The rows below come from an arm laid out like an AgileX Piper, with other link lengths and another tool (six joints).
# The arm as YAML. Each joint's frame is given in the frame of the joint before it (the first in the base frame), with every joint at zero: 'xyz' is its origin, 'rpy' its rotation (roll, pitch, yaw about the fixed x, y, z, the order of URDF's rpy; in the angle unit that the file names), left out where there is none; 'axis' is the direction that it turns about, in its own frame. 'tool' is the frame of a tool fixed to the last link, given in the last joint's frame.
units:
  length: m
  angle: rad
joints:
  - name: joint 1
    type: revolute
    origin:
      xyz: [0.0, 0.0, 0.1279]
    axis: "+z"
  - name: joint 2
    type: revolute
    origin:
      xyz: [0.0, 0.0, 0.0]
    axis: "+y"
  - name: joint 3
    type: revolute
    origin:
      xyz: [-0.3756, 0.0, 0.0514]
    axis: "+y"
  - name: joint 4
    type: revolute
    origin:
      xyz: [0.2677, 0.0, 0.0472]
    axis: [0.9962, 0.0, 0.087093]
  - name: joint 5
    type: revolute
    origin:
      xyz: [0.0, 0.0, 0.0]
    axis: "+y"
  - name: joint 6
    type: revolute
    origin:
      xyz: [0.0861, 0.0, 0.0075]
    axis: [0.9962, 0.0, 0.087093]
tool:
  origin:
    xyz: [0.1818, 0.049, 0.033]
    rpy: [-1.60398, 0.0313, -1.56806]
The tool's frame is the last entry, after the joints.
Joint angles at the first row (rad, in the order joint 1, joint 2, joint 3, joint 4, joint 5, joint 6):
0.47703 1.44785 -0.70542 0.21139 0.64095 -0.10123
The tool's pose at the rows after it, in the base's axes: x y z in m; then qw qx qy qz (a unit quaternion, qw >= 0):
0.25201 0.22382 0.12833 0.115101 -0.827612 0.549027 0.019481
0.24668 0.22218 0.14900 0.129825 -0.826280 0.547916 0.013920
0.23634 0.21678 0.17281 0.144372 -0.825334 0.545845 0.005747
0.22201 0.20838 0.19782 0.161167 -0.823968 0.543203 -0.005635
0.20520 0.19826 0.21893 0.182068 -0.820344 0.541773 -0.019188
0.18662 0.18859 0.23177 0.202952 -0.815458 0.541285 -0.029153
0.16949 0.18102 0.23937 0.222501 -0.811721 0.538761 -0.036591
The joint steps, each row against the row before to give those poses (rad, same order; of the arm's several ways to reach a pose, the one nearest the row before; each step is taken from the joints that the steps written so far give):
-0.00007 -0.03280 -0.01448 0.00493 0.02844 0.00707
-0.00009 -0.05998 -0.01565 -0.00492 0.04365 0.01260
-0.00008 -0.07874 -0.01569 -0.01359 0.05948 0.01838
-0.00009 -0.09344 -0.01302 -0.01652 0.06409 0.01954
-0.00001 -0.10137 0.00284 -0.01314 0.04667 0.01910
-0.00001 -0.09772 0.02216 -0.00312 0.02758 0.01414
0.00001 -0.08562 0.02649 0.00385 0.01648 0.00472

